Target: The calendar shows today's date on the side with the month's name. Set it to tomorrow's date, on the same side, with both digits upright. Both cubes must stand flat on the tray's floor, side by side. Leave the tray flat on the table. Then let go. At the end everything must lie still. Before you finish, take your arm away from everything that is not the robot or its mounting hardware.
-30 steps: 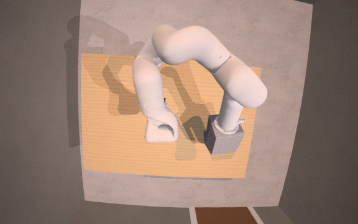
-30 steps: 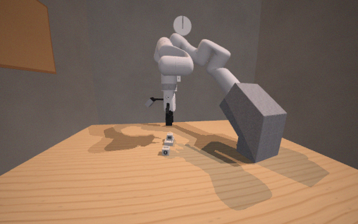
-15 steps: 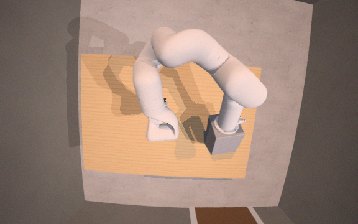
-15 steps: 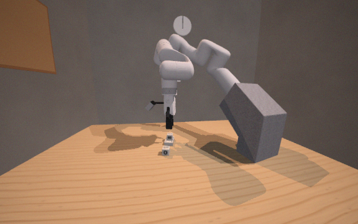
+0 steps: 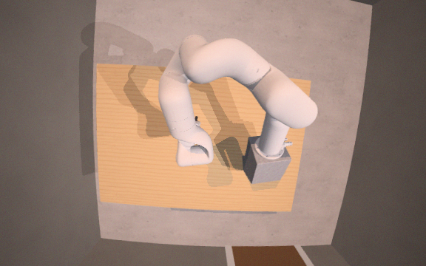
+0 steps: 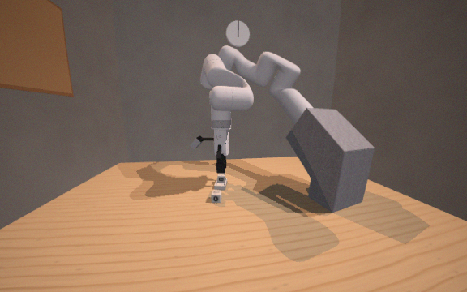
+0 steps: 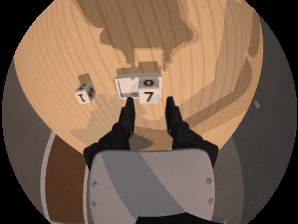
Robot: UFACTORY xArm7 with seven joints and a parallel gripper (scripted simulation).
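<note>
My gripper is now 1 cm short of the white calendar tray, 2 cm to the right of it and 7 cm above it.
</note>
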